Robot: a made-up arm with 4 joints.
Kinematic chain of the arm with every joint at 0, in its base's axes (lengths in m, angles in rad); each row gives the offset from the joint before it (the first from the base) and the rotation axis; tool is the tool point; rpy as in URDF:
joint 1: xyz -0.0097 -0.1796 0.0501 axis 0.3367 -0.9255 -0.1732
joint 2: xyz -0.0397 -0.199 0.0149 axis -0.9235 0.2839 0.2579
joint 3: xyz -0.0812 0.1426 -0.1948 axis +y
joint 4: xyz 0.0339 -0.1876 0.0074 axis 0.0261 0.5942 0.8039
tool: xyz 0.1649 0.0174 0.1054 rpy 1.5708 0 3.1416
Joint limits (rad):
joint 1: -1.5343..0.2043
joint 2: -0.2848..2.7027
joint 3: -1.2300..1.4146
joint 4: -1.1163..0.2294
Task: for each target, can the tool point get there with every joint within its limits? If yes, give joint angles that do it. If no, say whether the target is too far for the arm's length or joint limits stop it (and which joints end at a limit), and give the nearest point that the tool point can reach.
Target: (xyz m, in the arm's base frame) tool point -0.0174 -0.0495 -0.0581
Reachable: no: joint limits stop it (at a limit: joint 1, joint 2, joint 4) | nearest point 0.0984 -0.2075 0.0844 | short by 0.242 m
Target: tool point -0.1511 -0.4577 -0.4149
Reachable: no: joint limits stop it (at a limit: joint 3, joint 4) | nearest point -0.0836 -0.4465 -0.2911 | short by 0.141 m
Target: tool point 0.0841 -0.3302 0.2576
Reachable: yes | joints -0.7611 1.5558 -0.5885 -0.9478
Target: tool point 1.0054 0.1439 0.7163
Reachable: no: too far | nearest point 0.3014 -0.2272 0.2630 | short by 0.916 m
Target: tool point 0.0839 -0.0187 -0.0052
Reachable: no: joint limits stop it (at a limit: joint 1, joint 2, joint 4) | nearest point 0.1173 -0.1628 0.1264 | short by 0.198 m
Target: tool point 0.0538 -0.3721 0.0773
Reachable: yes | joints -0.8056 2.3947 -0.4121 -0.0252
